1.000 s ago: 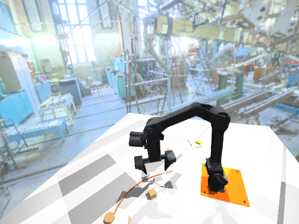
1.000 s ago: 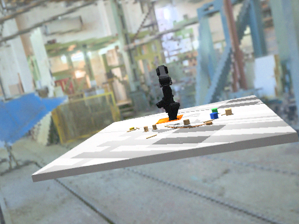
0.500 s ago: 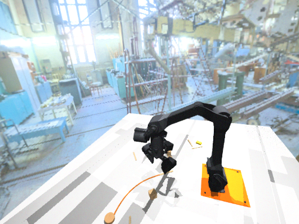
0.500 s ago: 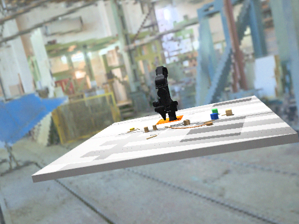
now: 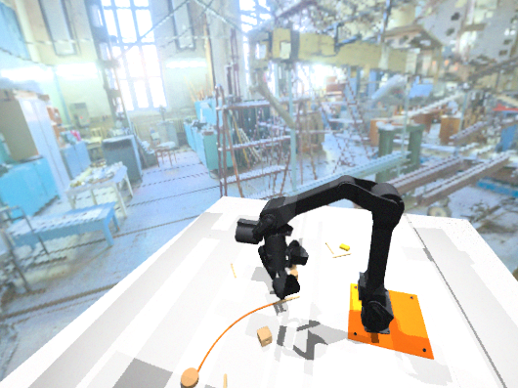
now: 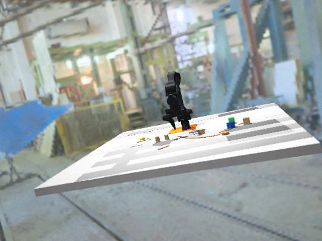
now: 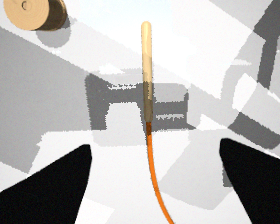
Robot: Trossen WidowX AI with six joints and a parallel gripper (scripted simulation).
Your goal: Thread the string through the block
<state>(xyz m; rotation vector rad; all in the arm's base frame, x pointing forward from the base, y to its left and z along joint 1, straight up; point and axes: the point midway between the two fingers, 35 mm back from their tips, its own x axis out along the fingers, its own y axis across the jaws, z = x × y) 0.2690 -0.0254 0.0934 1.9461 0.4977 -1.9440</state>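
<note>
Right now the thin wooden stick is 60 mm below my gripper tip, 10 mm to the right of it and 10 mm behind it. From my gripper tip the other things lie so: blue cube 300 mm to the left, 40 mm below, 20 mm ahead; green cube 330 mm to the left, 120 mm behind, 40 mm below; round wooden button 250 mm to the left, 170 mm ahead, 50 mm below.
</note>
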